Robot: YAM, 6 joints.
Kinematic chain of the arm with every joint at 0, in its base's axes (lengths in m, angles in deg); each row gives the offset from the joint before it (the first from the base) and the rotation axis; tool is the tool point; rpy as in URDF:
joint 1: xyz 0 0 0.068 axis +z
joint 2: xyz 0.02 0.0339 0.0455 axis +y
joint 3: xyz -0.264 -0.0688 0 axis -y
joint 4: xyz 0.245 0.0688 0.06 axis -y
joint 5: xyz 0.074 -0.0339 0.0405 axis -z
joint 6: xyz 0.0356 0 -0.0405 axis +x
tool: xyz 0 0 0 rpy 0 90 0
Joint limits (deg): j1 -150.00..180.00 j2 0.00..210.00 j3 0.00..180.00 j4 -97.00..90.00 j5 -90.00..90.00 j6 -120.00..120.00
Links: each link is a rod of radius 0.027 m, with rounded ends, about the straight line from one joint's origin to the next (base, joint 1, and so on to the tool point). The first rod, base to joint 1, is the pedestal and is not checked.
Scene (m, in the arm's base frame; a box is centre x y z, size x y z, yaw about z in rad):
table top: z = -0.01
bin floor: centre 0.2 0.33 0 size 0.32 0.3 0.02 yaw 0.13
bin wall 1: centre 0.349 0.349 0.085 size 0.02 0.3 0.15 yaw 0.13
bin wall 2: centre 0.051 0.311 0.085 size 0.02 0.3 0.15 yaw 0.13
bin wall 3: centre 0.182 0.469 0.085 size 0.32 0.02 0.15 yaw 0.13
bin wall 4: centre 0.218 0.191 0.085 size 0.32 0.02 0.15 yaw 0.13
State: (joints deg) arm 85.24 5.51 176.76 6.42 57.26 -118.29
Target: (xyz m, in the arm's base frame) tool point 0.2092 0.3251 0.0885
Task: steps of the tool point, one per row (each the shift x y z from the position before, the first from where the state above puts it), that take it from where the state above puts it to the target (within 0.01 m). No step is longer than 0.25 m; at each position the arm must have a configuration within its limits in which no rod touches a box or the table.
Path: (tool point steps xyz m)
1: -0.0242 0.0502 0.2333
2: -0.0018 0.1421 0.1900
3: 0.0277 0.2018 0.1105
4: 0.0543 0.2165 0.0127
5: 0.0679 0.1856 -0.0809
6: 0.0628 0.1196 -0.1498
7: 0.0387 0.0372 -0.1803
8: 0.0027 -0.0402 -0.1676

